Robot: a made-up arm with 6 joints.
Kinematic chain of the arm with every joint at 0, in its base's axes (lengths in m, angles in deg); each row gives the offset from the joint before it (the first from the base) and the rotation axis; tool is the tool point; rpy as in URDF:
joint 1: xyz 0 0 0.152 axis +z
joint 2: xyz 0 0 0 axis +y
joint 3: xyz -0.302 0 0.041 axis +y
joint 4: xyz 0.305 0 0.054 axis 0.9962 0 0.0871
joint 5: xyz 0 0 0 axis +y
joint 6: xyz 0.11 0 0.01 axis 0.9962 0 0.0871
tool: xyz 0 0 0 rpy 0 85 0
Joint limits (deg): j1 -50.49..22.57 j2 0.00..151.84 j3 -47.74..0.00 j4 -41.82..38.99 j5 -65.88..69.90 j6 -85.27..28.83
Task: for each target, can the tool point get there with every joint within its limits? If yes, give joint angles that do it. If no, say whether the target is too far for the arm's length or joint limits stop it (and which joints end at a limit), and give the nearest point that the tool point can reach.
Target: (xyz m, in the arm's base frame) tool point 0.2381 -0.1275 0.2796
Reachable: yes | joints -34.22 62.16 -21.54 -24.91 -37.57 -20.97
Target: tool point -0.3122 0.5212 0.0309
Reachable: no: joint limits stop it (at a limit: joint 2, joint 3, joint 4) | nearest point -0.0385 0.0642 0.0753 | short by 0.535 m
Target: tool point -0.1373 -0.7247 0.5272
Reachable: no: too far | nearest point 0.1615 -0.2957 0.4152 | short by 0.535 m
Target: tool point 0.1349 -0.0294 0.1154
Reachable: yes | joints 0.87 69.54 -12.02 -24.03 44.48 -11.15
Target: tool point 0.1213 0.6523 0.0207
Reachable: no: joint limits stop it (at a limit: joint 1, joint 4, joint 5) | nearest point 0.3088 0.2012 0.0207 | short by 0.488 m
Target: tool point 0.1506 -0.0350 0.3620
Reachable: yes | joints -15.46 23.40 -23.27 31.93 6.48 -7.55
